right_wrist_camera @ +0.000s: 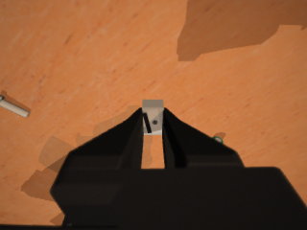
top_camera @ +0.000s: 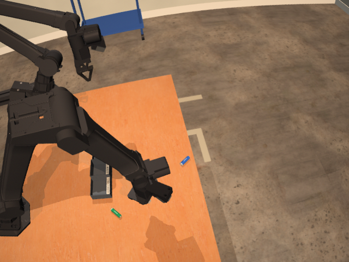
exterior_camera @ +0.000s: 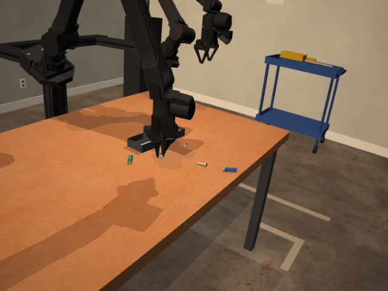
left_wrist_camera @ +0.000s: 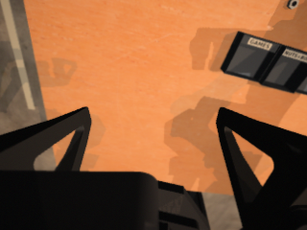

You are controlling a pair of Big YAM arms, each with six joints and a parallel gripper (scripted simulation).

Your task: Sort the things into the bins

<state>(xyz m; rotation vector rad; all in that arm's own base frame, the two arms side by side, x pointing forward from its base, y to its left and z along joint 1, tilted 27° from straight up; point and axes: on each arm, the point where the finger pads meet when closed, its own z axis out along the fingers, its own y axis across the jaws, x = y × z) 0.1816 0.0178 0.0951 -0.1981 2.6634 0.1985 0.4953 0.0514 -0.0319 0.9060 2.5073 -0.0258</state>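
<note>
My right gripper is now right at the pencil sharpener. The rest, counted from my right hand: bolt (16 cm to the left, 6 cm below, 6 cm ahead); green battery (13 cm behind, 6 cm below, 2 cm to the right); blue battery (20 cm to the left, 15 cm ahead, 6 cm below).
</note>
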